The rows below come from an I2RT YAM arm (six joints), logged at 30 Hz.
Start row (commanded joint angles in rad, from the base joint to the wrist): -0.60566, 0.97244, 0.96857, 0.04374, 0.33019, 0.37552
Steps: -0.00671, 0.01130, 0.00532, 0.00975, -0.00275, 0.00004; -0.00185, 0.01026, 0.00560, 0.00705, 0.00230, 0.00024; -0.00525, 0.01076, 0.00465, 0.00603, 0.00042, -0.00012; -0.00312, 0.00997, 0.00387, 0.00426, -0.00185, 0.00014; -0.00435, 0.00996, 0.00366, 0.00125, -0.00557, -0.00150; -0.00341, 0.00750, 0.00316, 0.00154, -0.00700, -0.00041; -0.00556, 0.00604, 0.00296, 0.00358, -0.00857, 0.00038; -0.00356, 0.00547, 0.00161, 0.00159, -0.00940, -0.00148; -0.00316, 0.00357, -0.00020, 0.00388, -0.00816, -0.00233; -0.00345, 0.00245, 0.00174, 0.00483, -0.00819, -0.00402; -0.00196, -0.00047, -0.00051, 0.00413, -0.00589, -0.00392; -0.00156, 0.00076, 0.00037, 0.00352, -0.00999, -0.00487; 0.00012, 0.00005, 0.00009, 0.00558, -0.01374, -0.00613; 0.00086, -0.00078, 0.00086, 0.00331, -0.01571, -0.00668; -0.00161, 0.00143, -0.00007, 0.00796, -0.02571, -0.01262; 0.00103, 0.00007, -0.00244, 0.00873, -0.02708, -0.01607; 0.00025, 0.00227, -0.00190, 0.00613, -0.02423, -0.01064
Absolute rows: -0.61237, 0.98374, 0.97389, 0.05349, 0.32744, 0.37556; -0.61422, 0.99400, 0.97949, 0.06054, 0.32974, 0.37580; -0.61947, 1.00476, 0.98414, 0.06657, 0.33016, 0.37568; -0.62259, 1.01473, 0.98801, 0.07083, 0.32831, 0.37582; -0.62694, 1.02469, 0.99167, 0.07208, 0.32274, 0.37432; -0.63035, 1.03219, 0.99483, 0.07362, 0.31574, 0.37391; -0.63591, 1.03823, 0.99779, 0.07720, 0.30717, 0.37429; -0.63947, 1.04370, 0.99940, 0.07879, 0.29777, 0.37281; -0.64263, 1.04727, 0.99920, 0.08267, 0.28961, 0.37048; -0.64608, 1.04972, 1.00094, 0.08750, 0.28142, 0.36646; -0.64804, 1.04925, 1.00043, 0.09163, 0.27553, 0.36254; -0.64960, 1.05001, 1.00080, 0.09515, 0.26554, 0.35767; -0.64948, 1.05006, 1.00089, 0.10073, 0.25180, 0.35154; -0.64862, 1.04928, 1.00175, 0.10404, 0.23609, 0.34486; -0.65023, 1.05071, 1.00168, 0.11200, 0.21038, 0.33224; -0.64920, 1.05078, 0.99924, 0.12073, 0.18330, 0.31617; -0.64895, 1.05305, 0.99734, 0.12686, 0.15907, 0.30553
